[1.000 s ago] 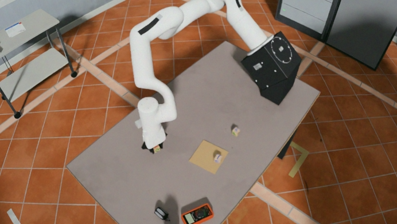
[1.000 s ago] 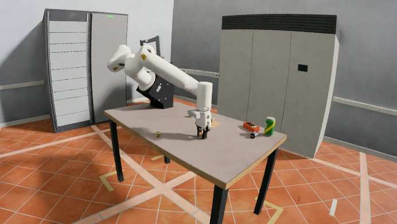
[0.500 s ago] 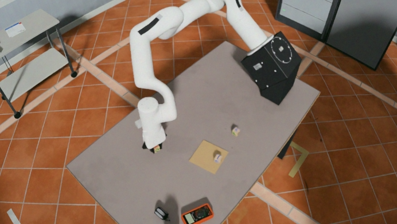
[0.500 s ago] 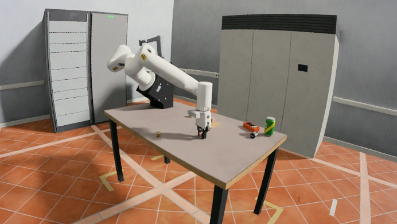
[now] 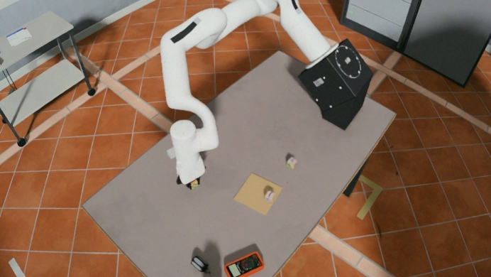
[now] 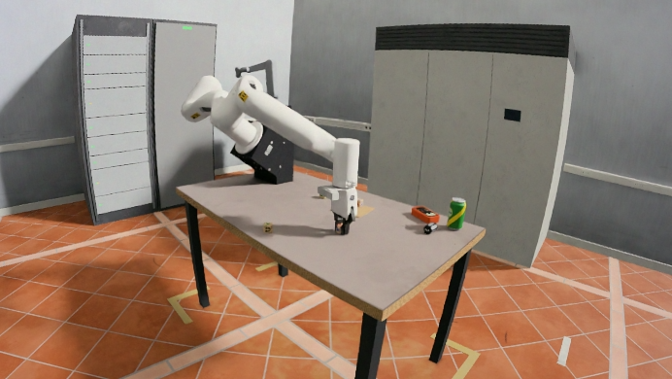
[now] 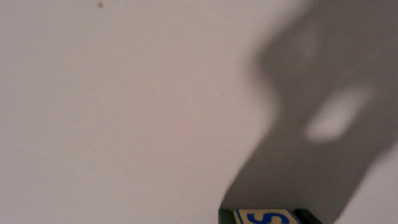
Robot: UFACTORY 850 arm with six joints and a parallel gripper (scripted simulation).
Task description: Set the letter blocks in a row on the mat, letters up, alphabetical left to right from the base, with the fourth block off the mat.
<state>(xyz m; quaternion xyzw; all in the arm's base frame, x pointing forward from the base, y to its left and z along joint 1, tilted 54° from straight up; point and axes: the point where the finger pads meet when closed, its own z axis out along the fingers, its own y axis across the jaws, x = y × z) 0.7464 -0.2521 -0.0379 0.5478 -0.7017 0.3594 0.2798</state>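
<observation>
My gripper is now 23 cm to the right of the tan mat, 13 cm past it and 2 cm above it. Round my hand: green can 36 cm to the left, 30 cm ahead, 4 cm above; orange multimeter 37 cm to the left, 15 cm ahead; small black device 26 cm to the left, 24 cm ahead.
</observation>
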